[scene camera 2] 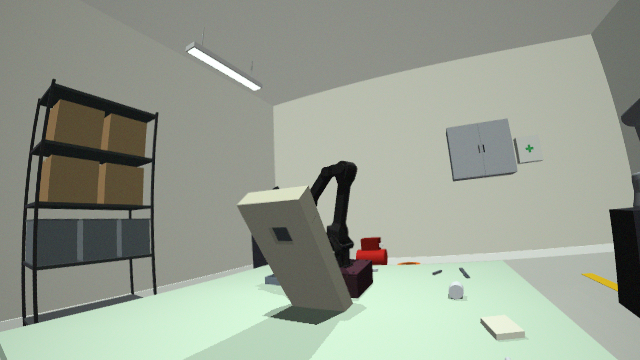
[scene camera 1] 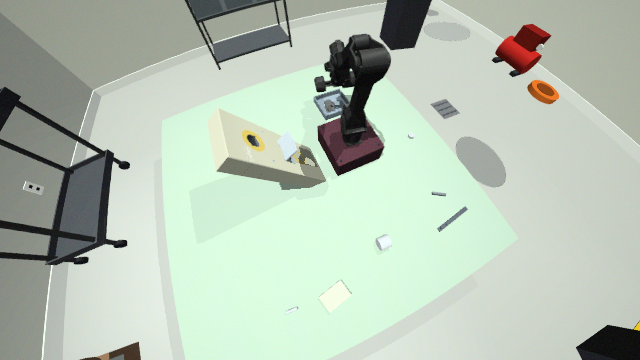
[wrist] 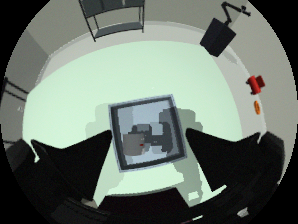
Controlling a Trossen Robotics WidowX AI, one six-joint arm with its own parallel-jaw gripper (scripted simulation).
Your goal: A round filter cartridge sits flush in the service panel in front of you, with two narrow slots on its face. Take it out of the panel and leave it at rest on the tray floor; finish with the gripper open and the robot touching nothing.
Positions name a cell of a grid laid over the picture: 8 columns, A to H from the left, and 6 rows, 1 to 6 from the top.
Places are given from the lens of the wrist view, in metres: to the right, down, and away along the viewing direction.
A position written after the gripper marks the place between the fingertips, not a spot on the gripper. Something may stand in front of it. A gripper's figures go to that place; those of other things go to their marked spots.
gripper (wrist: E4): 0.00, 0.02, 0.09
blue-grey tray (wrist: E4): 0.02, 0.01, 0.20
